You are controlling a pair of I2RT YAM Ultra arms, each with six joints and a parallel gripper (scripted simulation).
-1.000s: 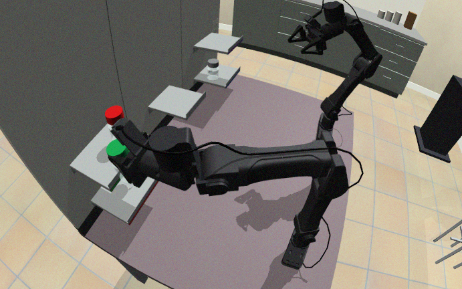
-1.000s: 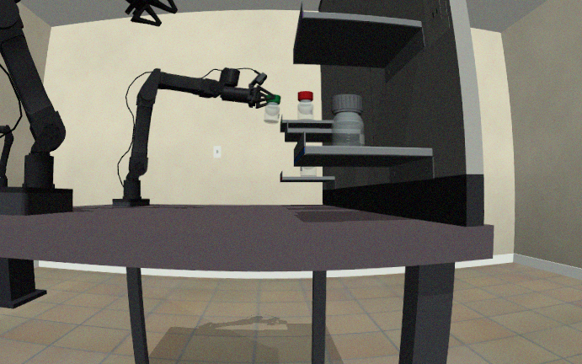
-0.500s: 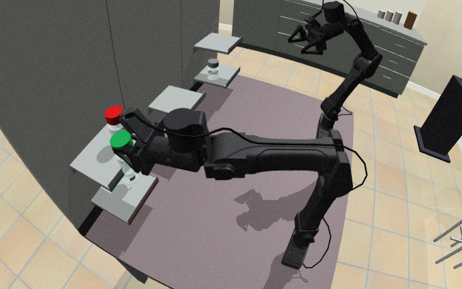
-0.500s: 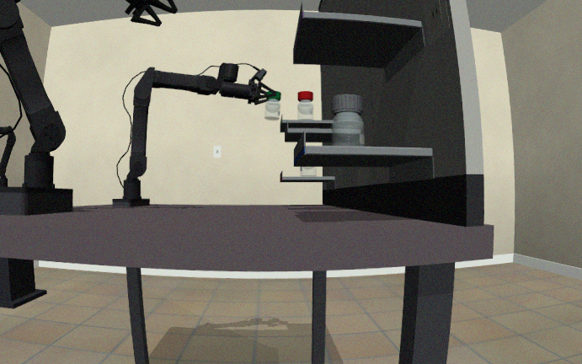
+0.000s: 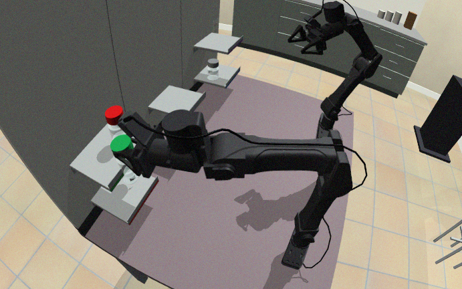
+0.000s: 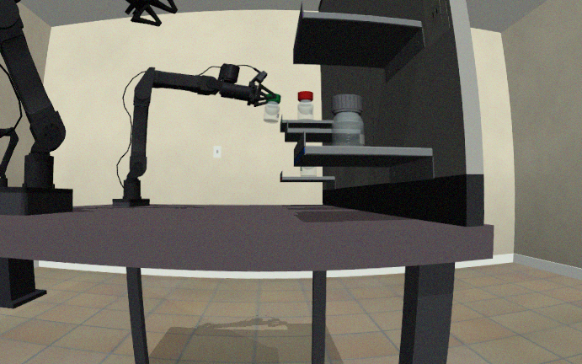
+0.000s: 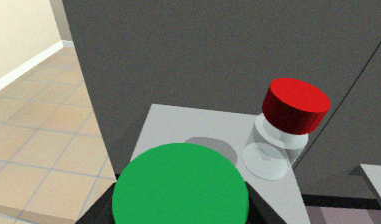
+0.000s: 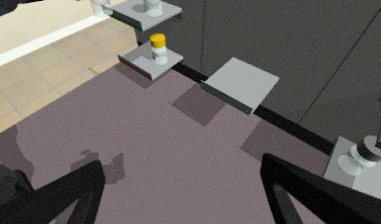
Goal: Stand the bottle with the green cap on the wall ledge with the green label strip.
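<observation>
Now: left hand 110 mm short of the red-capped bottle, 100 mm to the left of it and 60 mm above it. Round my left hand: grey-capped bottle: 110 mm ahead, 780 mm to the right, 250 mm below; then green-capped bottle: 50 mm below.
</observation>
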